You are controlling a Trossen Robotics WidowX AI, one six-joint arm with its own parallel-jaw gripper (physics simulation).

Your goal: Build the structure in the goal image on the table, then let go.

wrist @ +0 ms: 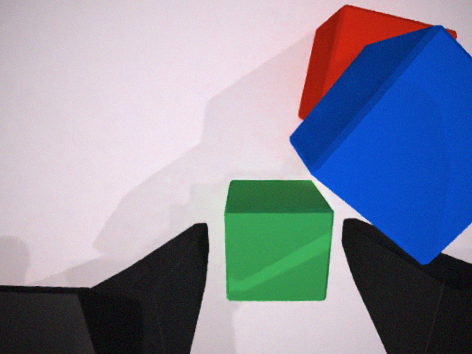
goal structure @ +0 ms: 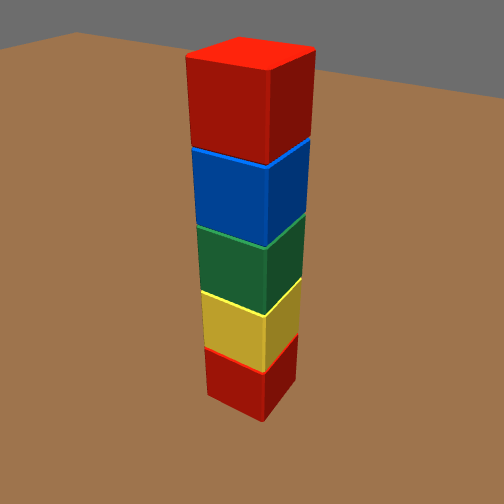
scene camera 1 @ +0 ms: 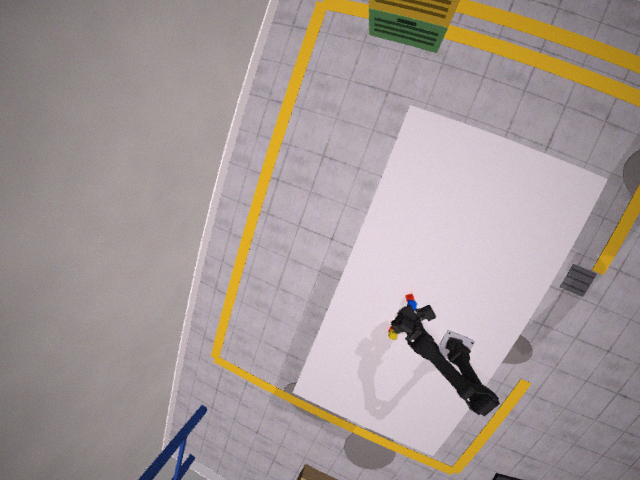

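Where they show: gripper, fingertip midpoint: (wrist: 275, 232); arm's base at its link origin: (scene camera 1: 454, 344).
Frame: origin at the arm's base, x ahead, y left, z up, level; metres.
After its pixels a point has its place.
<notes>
A green cube (wrist: 277, 255) @[z 0.023, x 0.252, y -0.115 m] sits on the white table, between the two fingertips in the wrist view, with gaps on both sides. My gripper (wrist: 275, 232) @[z 0.006, x 0.252, y -0.115 m] (scene camera 1: 404, 319) @[z 0.006, x 0.252, y -0.115 m] is open and holds nothing. A blue cube (wrist: 400, 145) @[z 0.056, x 0.265, y -0.156 m] (scene camera 1: 412, 304) @[z 0.056, x 0.261, y -0.168 m] is at the right in the wrist view, turned at an angle; it looks closer to the camera than the green cube and hides part of the right finger. A red cube (wrist: 335, 55) @[z 0.023, x 0.279, y -0.168 m] (scene camera 1: 409, 297) @[z 0.022, x 0.273, y -0.184 m] is partly hidden behind it. What is under the blue cube is hidden. The green cube is hidden under the arm in the scene view.
A yellow block (scene camera 1: 392, 335) @[z 0.056, x 0.304, y 0.005 m] and a small red patch (scene camera 1: 390, 329) @[z 0.004, x 0.309, y 0.006 m] show beside the gripper, partly hidden by it. The white table (scene camera 1: 465, 206) @[z -0.009, x 0.141, y -0.634 m] carries the arm's base plate (scene camera 1: 466, 338) @[z 0.000, x -0.045, y -0.045 m]. Stacked green and yellow crates (scene camera 1: 405, 32) stand on the floor beyond the table.
</notes>
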